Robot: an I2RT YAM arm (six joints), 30 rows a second.
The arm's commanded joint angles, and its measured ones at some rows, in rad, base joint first. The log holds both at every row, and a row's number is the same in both.
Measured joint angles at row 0:
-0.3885 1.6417 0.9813 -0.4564 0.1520 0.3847
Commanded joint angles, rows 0 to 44:
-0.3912 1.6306 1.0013 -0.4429 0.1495 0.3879
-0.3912 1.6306 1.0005 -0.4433 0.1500 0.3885
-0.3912 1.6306 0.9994 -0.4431 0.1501 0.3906
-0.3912 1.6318 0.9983 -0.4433 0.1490 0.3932
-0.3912 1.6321 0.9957 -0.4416 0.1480 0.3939
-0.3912 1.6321 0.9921 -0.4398 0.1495 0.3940
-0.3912 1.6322 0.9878 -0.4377 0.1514 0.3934
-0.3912 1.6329 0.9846 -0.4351 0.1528 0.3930
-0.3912 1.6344 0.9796 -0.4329 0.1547 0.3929
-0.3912 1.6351 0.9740 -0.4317 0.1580 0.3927
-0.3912 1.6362 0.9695 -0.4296 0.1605 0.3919
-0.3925 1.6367 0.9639 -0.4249 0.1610 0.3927
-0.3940 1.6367 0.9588 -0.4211 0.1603 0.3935
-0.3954 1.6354 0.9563 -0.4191 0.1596 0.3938
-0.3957 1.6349 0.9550 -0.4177 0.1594 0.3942
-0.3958 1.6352 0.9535 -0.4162 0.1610 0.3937
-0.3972 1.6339 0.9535 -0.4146 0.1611 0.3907
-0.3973 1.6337 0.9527 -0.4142 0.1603 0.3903
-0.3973 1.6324 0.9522 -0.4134 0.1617 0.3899
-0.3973 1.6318 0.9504 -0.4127 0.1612 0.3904
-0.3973 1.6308 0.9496 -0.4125 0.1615 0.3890
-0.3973 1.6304 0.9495 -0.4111 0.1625 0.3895
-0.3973 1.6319 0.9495 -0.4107 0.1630 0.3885
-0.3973 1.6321 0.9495 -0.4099 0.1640 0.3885
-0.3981 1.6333 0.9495 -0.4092 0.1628 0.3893
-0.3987 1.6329 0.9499 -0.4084 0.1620 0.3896
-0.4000 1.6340 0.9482 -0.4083 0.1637 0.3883
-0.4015 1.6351 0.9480 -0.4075 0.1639 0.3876
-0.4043 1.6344 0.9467 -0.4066 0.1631 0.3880
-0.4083 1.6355 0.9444 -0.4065 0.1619 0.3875
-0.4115 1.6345 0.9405 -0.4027 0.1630 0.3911
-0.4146 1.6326 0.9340 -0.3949 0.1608 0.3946
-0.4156 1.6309 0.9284 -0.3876 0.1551 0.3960
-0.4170 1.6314 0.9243 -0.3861 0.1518 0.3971
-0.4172 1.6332 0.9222 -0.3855 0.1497 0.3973
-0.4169 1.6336 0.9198 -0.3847 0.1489 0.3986
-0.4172 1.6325 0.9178 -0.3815 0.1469 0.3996
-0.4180 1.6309 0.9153 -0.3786 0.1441 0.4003
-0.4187 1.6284 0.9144 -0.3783 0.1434 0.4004
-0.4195 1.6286 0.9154 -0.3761 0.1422 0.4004
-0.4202 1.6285 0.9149 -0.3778 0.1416 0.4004
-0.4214 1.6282 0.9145 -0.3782 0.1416 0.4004
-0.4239 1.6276 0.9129 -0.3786 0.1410 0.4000
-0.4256 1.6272 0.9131 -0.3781 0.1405 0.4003
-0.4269 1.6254 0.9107 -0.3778 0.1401 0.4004
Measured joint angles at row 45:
-0.4171 1.6417 0.9253 -0.4023 0.1448 0.3859
